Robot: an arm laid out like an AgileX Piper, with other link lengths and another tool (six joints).
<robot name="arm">
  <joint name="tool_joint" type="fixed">
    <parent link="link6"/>
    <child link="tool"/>
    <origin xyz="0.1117 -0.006 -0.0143" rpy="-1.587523 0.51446 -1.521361"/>
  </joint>
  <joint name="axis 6" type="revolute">
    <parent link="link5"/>
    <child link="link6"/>
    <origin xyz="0.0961 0 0.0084"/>
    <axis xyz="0.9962 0 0.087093"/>
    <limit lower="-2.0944" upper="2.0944"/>
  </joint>
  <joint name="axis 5" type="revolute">
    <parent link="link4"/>
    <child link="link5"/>
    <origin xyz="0 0 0"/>
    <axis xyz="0 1 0"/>
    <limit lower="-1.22" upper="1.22"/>
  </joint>
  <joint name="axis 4" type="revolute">
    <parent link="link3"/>
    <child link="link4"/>
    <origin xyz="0.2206 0 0.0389"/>
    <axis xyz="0.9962 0 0.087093"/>
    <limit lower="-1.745" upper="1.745"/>
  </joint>
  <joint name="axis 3" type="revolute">
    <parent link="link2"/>
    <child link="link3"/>
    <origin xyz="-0.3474 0 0.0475"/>
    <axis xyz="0 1 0"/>
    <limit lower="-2.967" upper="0"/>
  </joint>
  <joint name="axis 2" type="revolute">
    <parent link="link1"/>
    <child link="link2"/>
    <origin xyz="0 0 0"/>
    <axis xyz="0 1 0"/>
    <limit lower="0" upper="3.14"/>
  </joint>
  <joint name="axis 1" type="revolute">
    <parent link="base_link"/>
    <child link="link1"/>
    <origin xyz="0 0 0.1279"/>
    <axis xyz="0 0 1"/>
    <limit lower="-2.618" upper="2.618"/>
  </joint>
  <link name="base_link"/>
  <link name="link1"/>
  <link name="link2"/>
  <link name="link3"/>
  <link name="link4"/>
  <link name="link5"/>
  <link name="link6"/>
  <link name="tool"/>
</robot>
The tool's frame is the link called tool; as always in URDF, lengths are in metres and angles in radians.
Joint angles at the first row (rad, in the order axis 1, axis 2, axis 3, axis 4, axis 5, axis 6):
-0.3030, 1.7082, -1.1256, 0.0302, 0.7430, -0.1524
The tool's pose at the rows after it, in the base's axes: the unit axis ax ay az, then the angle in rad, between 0 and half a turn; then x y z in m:
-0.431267, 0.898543, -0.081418, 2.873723, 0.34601, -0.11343, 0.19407
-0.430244, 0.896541, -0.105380, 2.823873, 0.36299, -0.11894, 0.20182
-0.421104, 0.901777, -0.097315, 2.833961, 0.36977, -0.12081, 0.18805
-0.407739, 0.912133, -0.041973, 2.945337, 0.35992, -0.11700, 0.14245
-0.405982, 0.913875, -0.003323, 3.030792, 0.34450, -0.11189, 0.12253
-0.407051, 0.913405, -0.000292, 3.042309, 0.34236, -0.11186, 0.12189
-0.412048, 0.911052, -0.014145, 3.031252, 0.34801, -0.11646, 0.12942
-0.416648, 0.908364, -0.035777, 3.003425, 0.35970, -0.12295, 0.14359
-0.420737, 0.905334, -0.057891, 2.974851, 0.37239, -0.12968, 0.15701
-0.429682, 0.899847, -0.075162, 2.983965, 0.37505, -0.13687, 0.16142
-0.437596, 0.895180, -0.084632, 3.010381, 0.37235, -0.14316, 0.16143
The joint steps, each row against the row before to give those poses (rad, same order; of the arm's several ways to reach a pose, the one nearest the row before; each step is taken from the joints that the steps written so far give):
0.0000, -0.0125, -0.0575, -0.0011, -0.0128, 0.0013
0.0000, 0.0090, -0.0271, -0.0001, -0.0510, 0.0011
0.0000, 0.0408, -0.0018, -0.0011, -0.0204, 0.0212
0.0000, 0.0976, 0.0228, -0.0009, 0.0365, 0.0298
0.0000, 0.0418, 0.0120, 0.0000, 0.0614, 0.0020
0.0000, 0.0020, -0.0012, -0.0041, 0.0118, 0.0001
0.0000, -0.0072, -0.0232, -0.0169, 0.0034, -0.0001
0.0000, -0.0097, -0.0473, -0.0168, 0.0072, 0.0005
0.0000, -0.0039, -0.0492, -0.0163, 0.0022, 0.0000
0.0000, -0.0008, -0.0140, -0.0377, -0.0021, 0.0000
-0.0018, 0.0012, 0.0002, -0.0375, 0.0050, 0.0000

